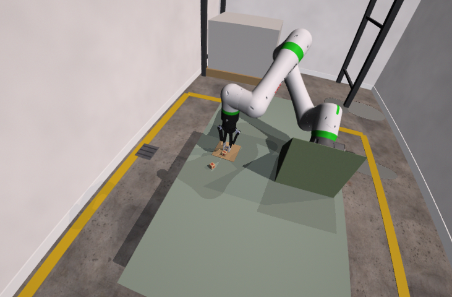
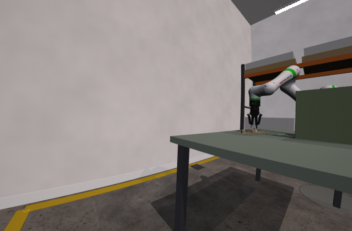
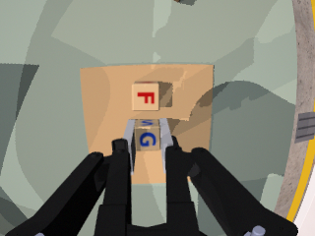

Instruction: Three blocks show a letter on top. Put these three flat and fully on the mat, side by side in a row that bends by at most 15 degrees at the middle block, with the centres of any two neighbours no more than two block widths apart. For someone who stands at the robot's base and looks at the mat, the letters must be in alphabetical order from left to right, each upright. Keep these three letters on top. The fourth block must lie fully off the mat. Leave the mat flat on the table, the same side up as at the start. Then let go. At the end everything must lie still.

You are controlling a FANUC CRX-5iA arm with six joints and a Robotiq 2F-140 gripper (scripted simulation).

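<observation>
Right now the tan mat is 4 cm below my hand. From my hand the other things lie so: R block (15 cm to the left, 4 cm ahead, 3 cm below).
</observation>
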